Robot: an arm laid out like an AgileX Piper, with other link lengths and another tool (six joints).
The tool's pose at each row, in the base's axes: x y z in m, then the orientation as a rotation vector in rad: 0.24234, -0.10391, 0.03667, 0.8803, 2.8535, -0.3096; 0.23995, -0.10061, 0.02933, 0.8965, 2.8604, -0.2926; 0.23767, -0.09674, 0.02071, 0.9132, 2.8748, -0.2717; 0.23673, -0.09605, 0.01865, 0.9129, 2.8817, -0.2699; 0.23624, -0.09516, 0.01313, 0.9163, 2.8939, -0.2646; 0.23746, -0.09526, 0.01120, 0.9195, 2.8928, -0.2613; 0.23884, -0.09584, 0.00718, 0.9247, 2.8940, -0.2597
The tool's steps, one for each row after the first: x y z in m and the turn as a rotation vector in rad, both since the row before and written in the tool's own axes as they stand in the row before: 0.00515, 0.00244, 0.00616, -0.0077, 0.0135, 0.0087; 0.00554, 0.00305, 0.00738, -0.0085, 0.0210, 0.0070; 0.00148, 0.00029, 0.00182, 0.0003, 0.0064, -0.0020; 0.00175, 0.00118, 0.00520, -0.0004, 0.0128, -0.0011; -0.00078, 0.00089, 0.00196, -0.0020, 0.0005, 0.0023; -0.00088, 0.00087, 0.00411, -0.0001, 0.0030, 0.0028
